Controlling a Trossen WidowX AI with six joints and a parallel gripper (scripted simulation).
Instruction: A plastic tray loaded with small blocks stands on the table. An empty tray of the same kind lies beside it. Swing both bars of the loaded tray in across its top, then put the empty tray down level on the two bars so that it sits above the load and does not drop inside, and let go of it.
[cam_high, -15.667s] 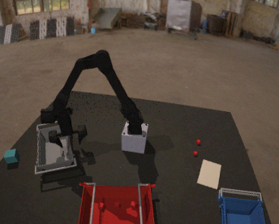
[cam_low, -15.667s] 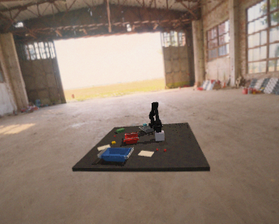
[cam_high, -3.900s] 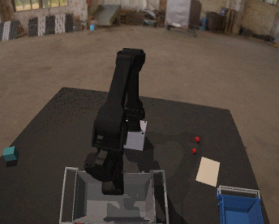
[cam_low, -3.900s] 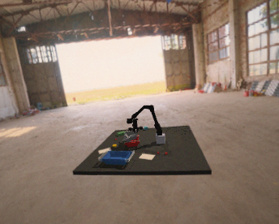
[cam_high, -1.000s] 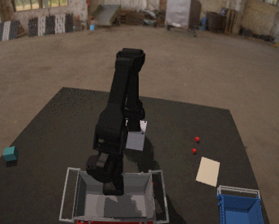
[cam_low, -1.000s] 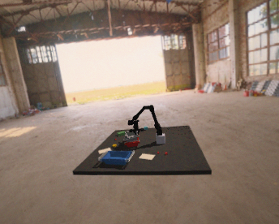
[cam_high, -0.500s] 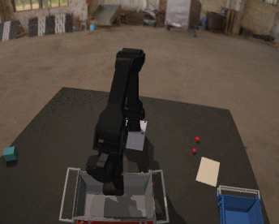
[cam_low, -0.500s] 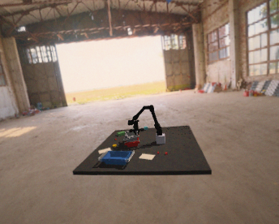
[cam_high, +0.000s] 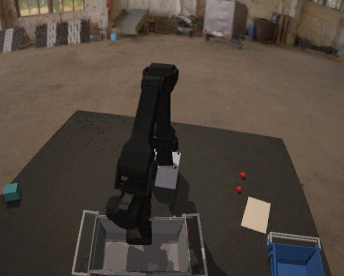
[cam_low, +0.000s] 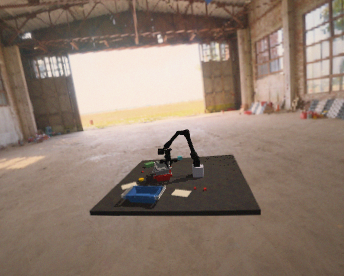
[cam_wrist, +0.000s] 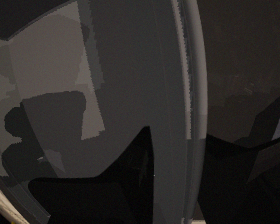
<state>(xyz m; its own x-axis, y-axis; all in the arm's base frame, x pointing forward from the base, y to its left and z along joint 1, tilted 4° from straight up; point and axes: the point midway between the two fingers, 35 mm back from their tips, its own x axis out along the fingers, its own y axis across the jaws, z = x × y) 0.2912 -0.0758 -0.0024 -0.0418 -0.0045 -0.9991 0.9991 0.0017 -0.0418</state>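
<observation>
My gripper tip is now 7 cm short of the grey tray and 3 cm below it. From my gripper tip the other things lie so: yellow object 31 cm ahead, 3 cm to the left, 8 cm below; then green block 26 cm ahead, 43 cm to the right, 7 cm below; then teal cube 15 cm behind, 55 cm to the right, 6 cm below.
</observation>
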